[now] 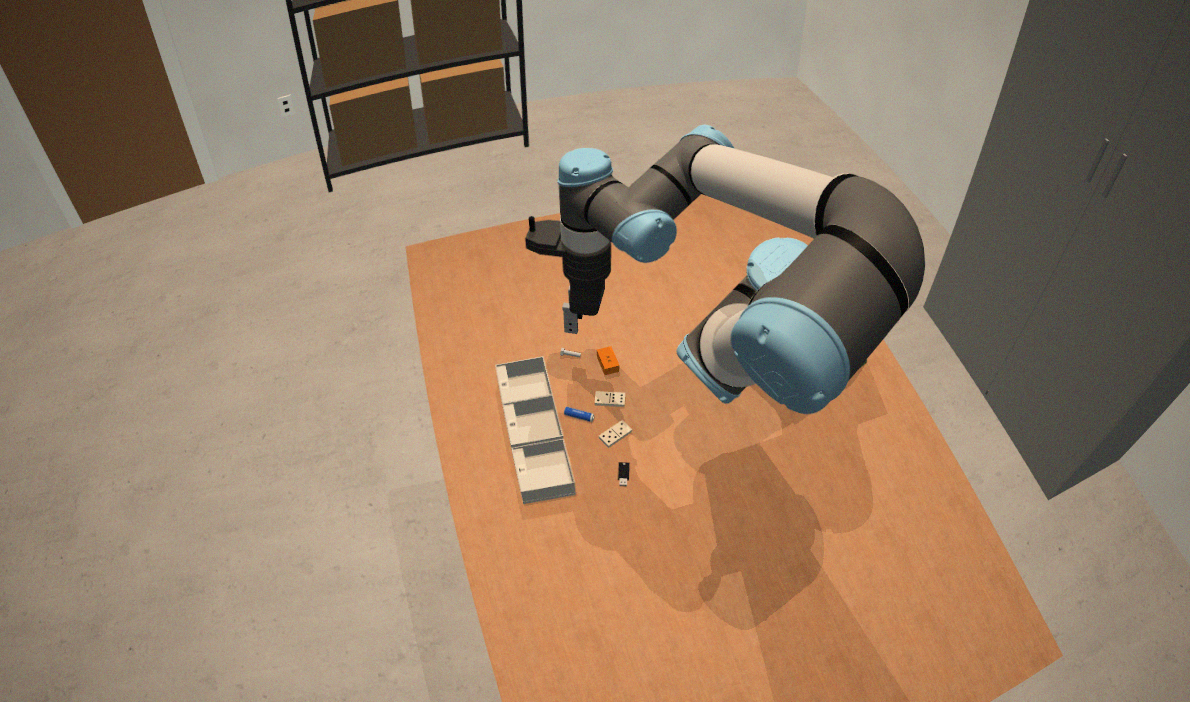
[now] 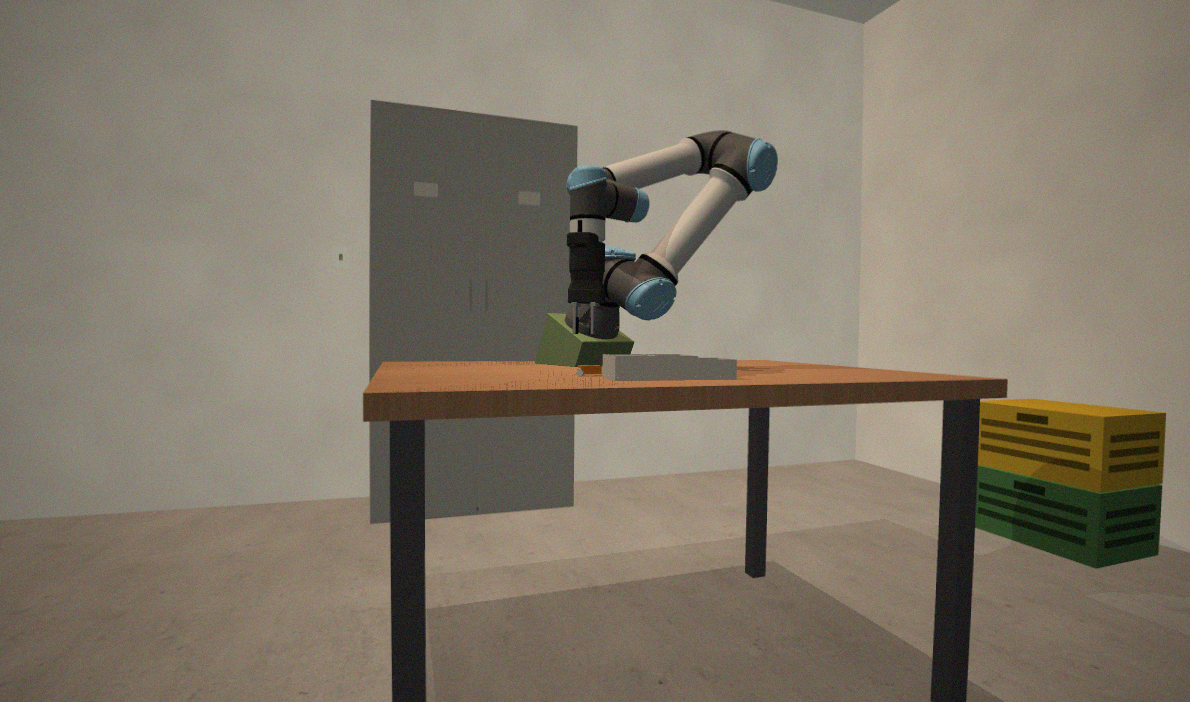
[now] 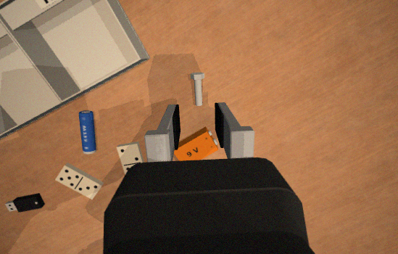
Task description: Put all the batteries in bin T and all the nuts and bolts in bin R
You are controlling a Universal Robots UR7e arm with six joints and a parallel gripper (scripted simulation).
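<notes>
Right now the grey bolt is 1 cm ahead of my hand, 1 cm to the right of it and 10 cm below it. Also, from my hand: blue cylindrical battery 5 cm ahead, 12 cm to the left, 10 cm below; orange 9 V battery 5 cm behind, 3 cm to the left, 9 cm below; grey bin row 13 cm ahead, 13 cm to the left, 8 cm below.
</notes>
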